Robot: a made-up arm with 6 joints.
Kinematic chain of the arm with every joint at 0, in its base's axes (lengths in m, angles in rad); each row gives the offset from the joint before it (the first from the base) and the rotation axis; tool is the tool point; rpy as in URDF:
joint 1: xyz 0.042 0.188 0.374 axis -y
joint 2: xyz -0.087 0.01 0 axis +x
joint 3: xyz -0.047 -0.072 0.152 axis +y
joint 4: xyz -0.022 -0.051 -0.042 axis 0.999 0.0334 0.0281
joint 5: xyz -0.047 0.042 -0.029 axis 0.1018 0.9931 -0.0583
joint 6: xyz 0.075 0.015 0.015 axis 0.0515 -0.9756 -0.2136
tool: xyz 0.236 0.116 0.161 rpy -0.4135 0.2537 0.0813
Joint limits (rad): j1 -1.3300..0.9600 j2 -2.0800..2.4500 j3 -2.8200..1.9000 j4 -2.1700..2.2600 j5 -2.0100..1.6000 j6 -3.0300..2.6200
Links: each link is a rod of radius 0.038 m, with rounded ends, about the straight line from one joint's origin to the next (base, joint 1, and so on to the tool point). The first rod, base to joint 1, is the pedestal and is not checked.
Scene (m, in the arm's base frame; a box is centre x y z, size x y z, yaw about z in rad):
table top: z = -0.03
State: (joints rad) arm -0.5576 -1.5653 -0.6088 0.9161 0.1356 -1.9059
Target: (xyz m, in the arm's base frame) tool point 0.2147 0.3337 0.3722
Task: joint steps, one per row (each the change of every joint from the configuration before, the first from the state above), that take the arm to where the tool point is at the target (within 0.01 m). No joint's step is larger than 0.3 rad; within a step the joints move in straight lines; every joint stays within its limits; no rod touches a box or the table.
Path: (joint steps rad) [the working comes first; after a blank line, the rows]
Joints at the target: 0.2098 -1.0099 -0.9309 -0.0906 -0.0782 -1.6186
Straight joint move there: clear.

1: 0.1919 0.1389 -0.0805 -0.2517 -0.0534 0.0718
2: 0.1918 0.1388 -0.0806 -0.2517 -0.0535 0.0719
3: 0.1919 0.1389 -0.0805 -0.2516 -0.0534 0.0718
4: 0.1918 0.1388 -0.0805 -0.2517 -0.0535 0.0718

